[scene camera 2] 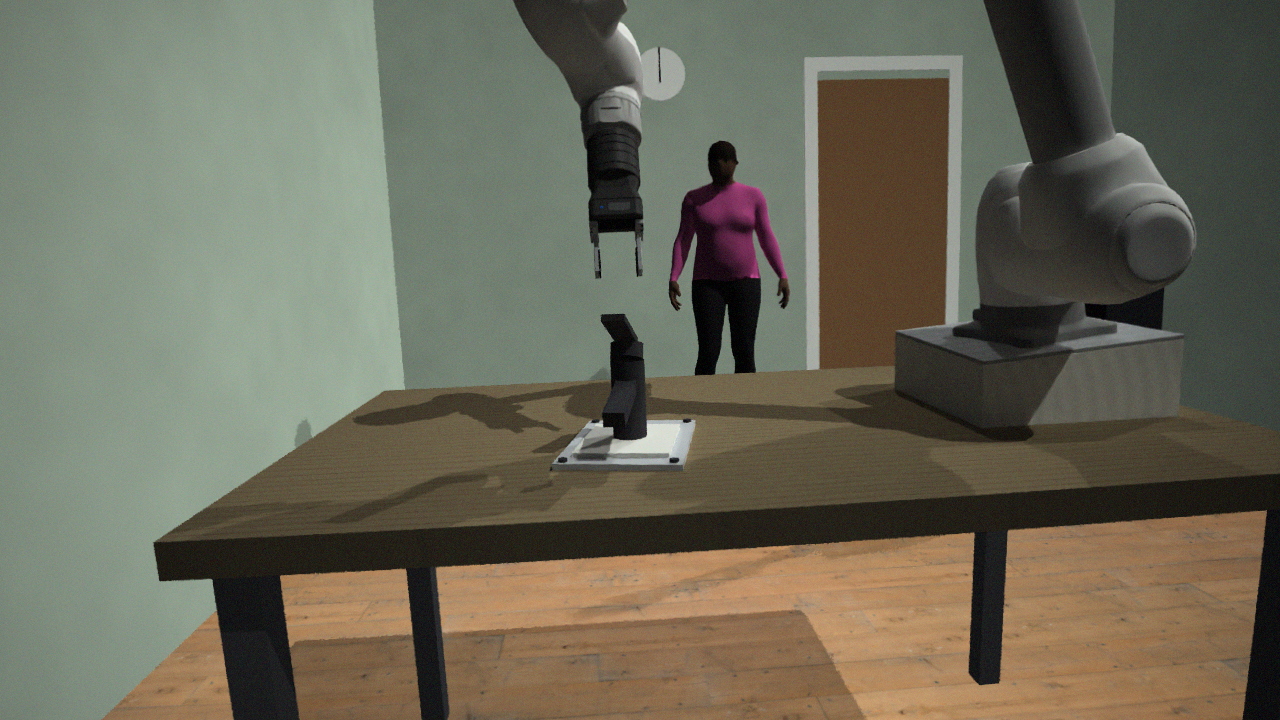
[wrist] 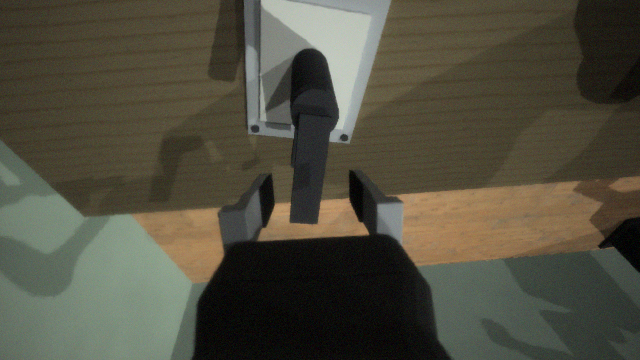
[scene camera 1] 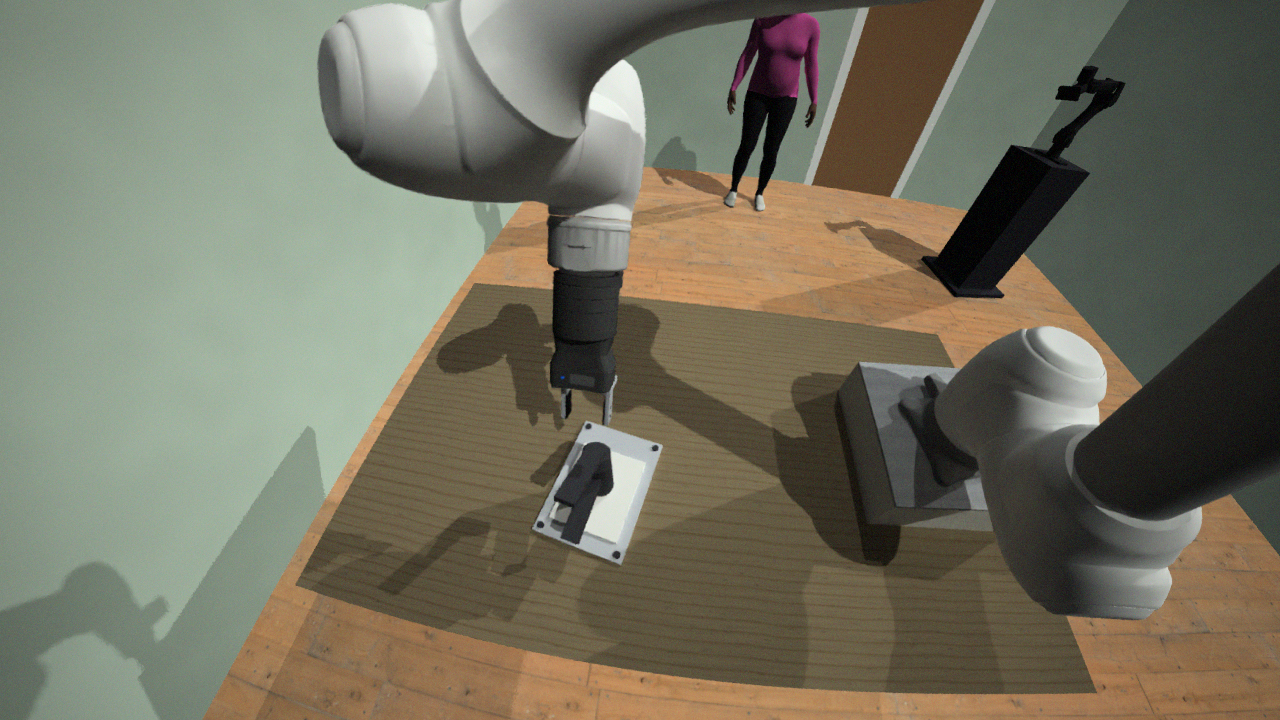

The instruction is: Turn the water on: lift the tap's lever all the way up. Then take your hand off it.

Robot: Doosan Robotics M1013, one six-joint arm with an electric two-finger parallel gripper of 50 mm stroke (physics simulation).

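Frame: origin at the arm's base, x ahead, y left, z up, level; millimetres.
Seen in the pictures: gripper, fingertip midpoint: (scene camera 2: 618, 274) (wrist: 311, 187) (scene camera 1: 586, 418); arm's base, link origin: (scene camera 2: 1031, 333) (scene camera 1: 956, 436).
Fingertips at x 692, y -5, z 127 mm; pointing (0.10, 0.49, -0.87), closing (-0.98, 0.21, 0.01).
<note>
Offsets run from my fingertips to a thing's top centre. "*": to the spot under its first point. Level surfaces: height alone.
The dark tap @(* 17 mm back, 28 mm left, 160 mm down) (scene camera 1: 605, 480) (scene camera 2: 630, 394) (wrist: 311, 75) stands upright on a white plate with a pale grey rim @(245 mm down) (scene camera 1: 637, 528) (scene camera 2: 617, 466) (wrist: 369, 75). Its lever @(12 mm ahead, 51 mm left, 47 mm down) (scene camera 1: 575, 483) (scene camera 2: 618, 326) (wrist: 310, 140) slants steeply upward from the top of the tap. A short spout @(21 mm ahead, 72 mm left, 146 mm down) (scene camera 1: 577, 523) (scene camera 2: 615, 405) sticks out lower down. My gripper (scene camera 1: 587, 420) (scene camera 2: 618, 274) (wrist: 311, 187) is open and empty. It is above the lever, with a visible gap in scene camera 2. In the wrist view the lever appears between the spread fingers, but it is farther off and untouched.
The plate lies on the brown wooden table @(245 mm down) (scene camera 1: 716, 582) (scene camera 2: 760, 483) (wrist: 450, 150). The arm's grey base block (scene camera 1: 921, 516) (scene camera 2: 1087, 385) stands on the table's right. A green wall (scene camera 1: 179, 223) (scene camera 2: 196, 223) is at the left. A person (scene camera 1: 778, 62) (scene camera 2: 726, 232) stands behind the table.
</note>
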